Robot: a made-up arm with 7 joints. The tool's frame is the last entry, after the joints.
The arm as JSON. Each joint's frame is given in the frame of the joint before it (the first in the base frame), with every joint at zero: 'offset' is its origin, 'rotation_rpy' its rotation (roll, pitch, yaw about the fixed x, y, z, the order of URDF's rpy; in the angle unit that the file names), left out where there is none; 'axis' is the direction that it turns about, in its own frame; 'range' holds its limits. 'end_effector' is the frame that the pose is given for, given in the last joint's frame.
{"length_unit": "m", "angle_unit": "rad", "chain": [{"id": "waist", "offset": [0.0, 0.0, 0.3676], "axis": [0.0, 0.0, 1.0], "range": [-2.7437, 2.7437]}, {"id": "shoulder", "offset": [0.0, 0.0, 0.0], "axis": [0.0, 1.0, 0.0], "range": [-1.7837, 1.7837]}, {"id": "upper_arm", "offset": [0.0, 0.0, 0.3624], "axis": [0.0, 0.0, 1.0], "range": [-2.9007, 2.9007]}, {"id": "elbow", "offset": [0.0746, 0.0, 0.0], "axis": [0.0, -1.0, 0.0], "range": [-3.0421, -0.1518]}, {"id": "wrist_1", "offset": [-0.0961, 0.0, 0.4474], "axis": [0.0, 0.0, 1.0], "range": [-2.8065, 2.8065]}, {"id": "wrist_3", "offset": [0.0, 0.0, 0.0], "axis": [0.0, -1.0, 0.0], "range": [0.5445, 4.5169]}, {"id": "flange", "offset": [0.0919, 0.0, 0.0], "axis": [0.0, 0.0, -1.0], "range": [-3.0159, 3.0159]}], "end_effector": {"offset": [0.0, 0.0, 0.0], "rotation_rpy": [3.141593, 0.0, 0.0]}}
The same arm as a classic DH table. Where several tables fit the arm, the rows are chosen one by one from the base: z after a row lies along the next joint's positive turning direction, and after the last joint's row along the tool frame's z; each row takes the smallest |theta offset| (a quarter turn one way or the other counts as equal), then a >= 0, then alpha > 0; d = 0 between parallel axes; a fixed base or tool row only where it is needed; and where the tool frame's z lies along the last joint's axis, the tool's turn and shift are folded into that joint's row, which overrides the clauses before.
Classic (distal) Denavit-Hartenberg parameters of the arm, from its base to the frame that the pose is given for. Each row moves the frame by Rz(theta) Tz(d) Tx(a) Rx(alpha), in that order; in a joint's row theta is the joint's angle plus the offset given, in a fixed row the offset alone. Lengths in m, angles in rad.
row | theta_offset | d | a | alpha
waist | 0 | 0.3676 | 0 | -1.5708
shoulder | 0 | 0 | 0 | 1.5708
upper_arm | 0 | 0.3624 | 0.0746 | 1.5708
elbow | 0 | 0 | -0.0961 | -1.5708
wrist_1 | 0 | 0.4474 | 0 | 1.5708
wrist_3 | 0 | 0 | 0.0919 | 1.5708
flange | 0 | 0 | 0 | 0
Joint limits (rad, base to tool): -2.7437..2.7437 -1.7837..1.7837 -2.9007..2.9007 -3.0421..-0.1518 -2.8065..2.8065 0.5445..4.5169 -3.0159..3.0159

